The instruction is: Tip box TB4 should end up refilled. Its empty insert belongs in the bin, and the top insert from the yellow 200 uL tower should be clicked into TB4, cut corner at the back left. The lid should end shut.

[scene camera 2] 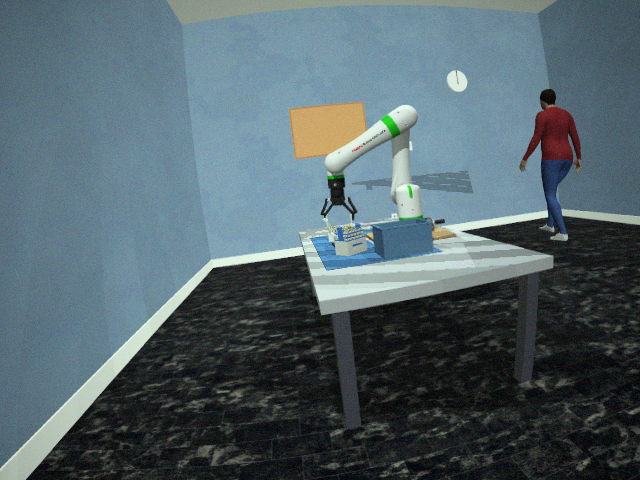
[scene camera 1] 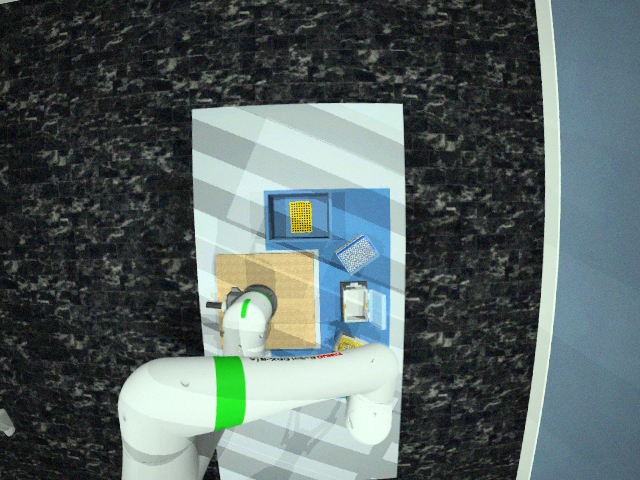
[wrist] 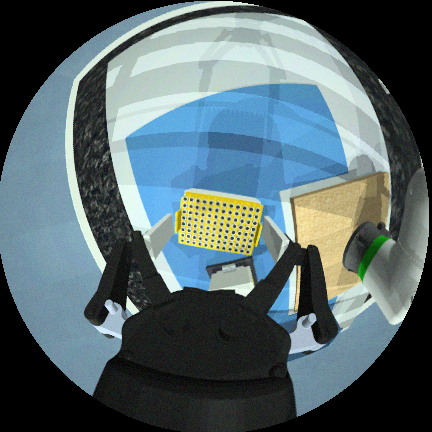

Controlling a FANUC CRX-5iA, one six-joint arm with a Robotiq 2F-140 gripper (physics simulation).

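My gripper is open and empty. In the wrist view its fingers stand apart on either side of the yellow tower, whose top insert sits on the stack; the height gap is hard to tell. The arm hides part of the tower in scene camera 1. The open tip box, taken as TB4, shows a pale interior without an insert. Its clear lid is open to the right in scene camera 1. A yellow insert lies in the blue bin.
A blue-and-white tip stack stands turned between the bin and the open box. The blue mat lies under these things. A wooden board lies beside the mat, near the robot's base.
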